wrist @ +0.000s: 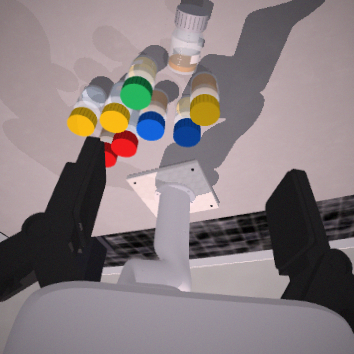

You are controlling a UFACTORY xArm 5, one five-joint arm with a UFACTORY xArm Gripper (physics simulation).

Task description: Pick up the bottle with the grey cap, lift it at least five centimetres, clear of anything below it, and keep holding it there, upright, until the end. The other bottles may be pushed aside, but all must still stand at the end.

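Places are measured from the arm's base along level axes (x right, y back, z down), in centimetres.
Where they show: gripper, between the fingertips: (193,173); arm's base, origin of its link: (174,195).
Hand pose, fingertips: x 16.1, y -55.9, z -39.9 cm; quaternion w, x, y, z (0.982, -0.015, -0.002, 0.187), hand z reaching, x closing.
Note:
Things, the pixels of their top centre, and the offset from my fingertips.
- bottle with the grey cap, centre of its top: (186,46) dy +9.3, dx -3.3, dz +36.1 cm
- green-capped bottle, centre of its top: (135,96) dy +14.4, dx -13.2, dz +31.2 cm
- yellow-capped bottle, centre of its top: (204,113) dy +20.1, dx -1.9, dz +31.2 cm
- blue-capped bottle, centre of its top: (186,136) dy +25.0, dx -6.2, dz +31.2 cm
The bottle with the grey cap (186,44) is at the top of the wrist view. It appears to lie on its side, its ridged cap towards the top edge and its amber-coloured end towards the other bottles. My gripper (193,173) is wide open and empty, its fingers at the lower left and right, well apart from this bottle. A green-capped bottle (136,92) and a yellow-capped bottle (205,109) are the closest to it. These two appear upright.
Left and centre stand two yellow-capped bottles (82,121) (115,117) and a blue-capped one (151,125). Another blue-capped bottle (187,132) is beside the right yellow one. Two red caps (124,144) (110,155) show near the left finger. A white mounting plate (142,186) is below them.

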